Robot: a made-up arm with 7 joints.
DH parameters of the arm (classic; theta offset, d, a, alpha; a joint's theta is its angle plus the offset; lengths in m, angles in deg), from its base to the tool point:
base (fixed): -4.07 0 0 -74.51
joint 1: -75.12 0.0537 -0.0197 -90
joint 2: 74 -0.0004 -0.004 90
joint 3: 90 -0.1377 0.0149 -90
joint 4: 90 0.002 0.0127 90
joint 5: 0 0.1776 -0.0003 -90
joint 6: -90 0 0.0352 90
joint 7: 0 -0.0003 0 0
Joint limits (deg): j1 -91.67..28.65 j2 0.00..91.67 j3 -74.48..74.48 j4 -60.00..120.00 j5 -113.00..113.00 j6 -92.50..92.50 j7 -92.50..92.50
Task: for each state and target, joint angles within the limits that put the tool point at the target. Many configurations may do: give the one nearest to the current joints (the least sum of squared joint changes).
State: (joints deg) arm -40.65 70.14 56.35 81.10 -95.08 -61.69 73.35
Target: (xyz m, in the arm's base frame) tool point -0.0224 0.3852 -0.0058
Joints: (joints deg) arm -12.49 89.83 52.90 98.34 -97.09 -64.68 73.35
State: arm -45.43 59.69 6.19 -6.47 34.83 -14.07 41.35
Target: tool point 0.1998 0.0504 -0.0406
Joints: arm -17.83 60.15 -9.60 -30.74 34.73 -22.02 41.35
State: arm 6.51 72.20 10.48 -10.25 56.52 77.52 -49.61
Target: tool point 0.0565 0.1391 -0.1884
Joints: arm 28.65 63.87 -27.29 -23.17 55.13 86.26 -49.61
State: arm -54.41 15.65 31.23 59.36 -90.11 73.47 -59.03
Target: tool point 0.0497 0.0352 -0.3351
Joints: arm -18.48 0.00 25.92 85.32 -85.17 60.78 -59.03
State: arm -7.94 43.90 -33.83 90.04 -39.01 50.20 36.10
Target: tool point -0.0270 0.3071 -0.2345
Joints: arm -8.83 47.66 -34.01 87.75 -38.64 46.09 36.10
